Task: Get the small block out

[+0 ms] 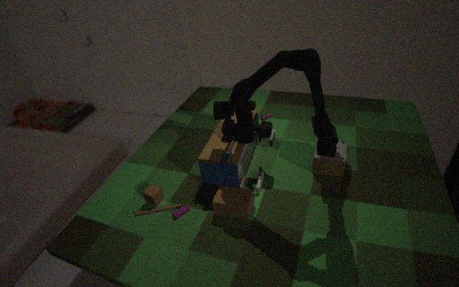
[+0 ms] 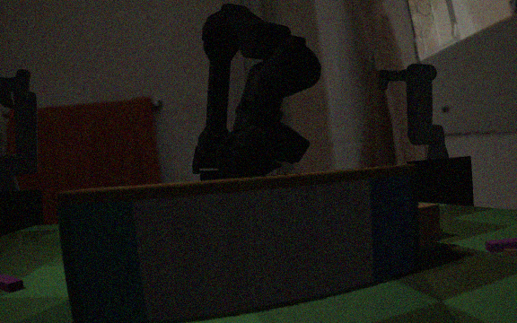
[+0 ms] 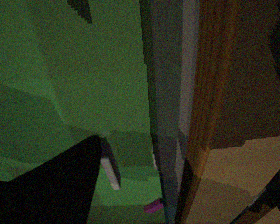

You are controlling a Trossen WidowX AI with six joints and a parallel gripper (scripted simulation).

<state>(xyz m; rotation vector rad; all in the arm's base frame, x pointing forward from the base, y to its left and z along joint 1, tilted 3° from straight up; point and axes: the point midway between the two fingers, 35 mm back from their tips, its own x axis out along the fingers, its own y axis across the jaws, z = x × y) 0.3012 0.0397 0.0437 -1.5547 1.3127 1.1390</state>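
Now: the box 3 cm ahead of my gripper tip, 2 cm below it and 1 cm to the left of it. From my gripper tip the other things lie so: thin stick (39 cm to the left, 20 cm ahead, 8 cm below).
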